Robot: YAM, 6 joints.
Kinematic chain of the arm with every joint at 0, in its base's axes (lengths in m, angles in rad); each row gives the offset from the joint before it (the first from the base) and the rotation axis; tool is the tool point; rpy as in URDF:
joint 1: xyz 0 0 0.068 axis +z
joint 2: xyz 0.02 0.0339 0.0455 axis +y
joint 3: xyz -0.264 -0.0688 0 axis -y
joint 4: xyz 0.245 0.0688 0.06 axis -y
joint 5: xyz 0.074 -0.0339 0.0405 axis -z
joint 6: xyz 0.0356 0 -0.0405 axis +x
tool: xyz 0 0 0 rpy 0 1.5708 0
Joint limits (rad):
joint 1: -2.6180..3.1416
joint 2: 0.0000..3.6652
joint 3: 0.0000..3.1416
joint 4: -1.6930..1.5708
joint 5: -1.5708..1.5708
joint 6: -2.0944..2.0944
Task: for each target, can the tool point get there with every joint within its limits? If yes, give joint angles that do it. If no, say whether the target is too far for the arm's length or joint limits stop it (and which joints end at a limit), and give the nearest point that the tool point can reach.
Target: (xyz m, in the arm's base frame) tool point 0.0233 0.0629 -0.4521
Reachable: no: joint limits stop it (at a limit: joint 2) | nearest point 0.0378 0.1021 -0.3523 | short by 0.108 m
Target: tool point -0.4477 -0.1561 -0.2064
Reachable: no: joint limits stop it (at a limit: joint 1) | nearest point -0.4212 -0.2021 -0.2064 | short by 0.053 m
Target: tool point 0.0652 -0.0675 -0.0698
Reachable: yes | joints -0.9695 2.5753 0.3073 0.3215 -0.4535 -1.0566
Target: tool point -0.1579 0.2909 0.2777
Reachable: yes | joints 1.9730 1.7624 1.5042 -1.2348 -1.0814 0.3587
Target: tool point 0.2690 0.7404 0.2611
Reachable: no: too far | nearest point 0.2167 0.5964 0.2317 | short by 0.156 m
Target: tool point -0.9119 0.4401 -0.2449
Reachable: no: too far | nearest point -0.5481 0.2645 -0.0991 | short by 0.429 m
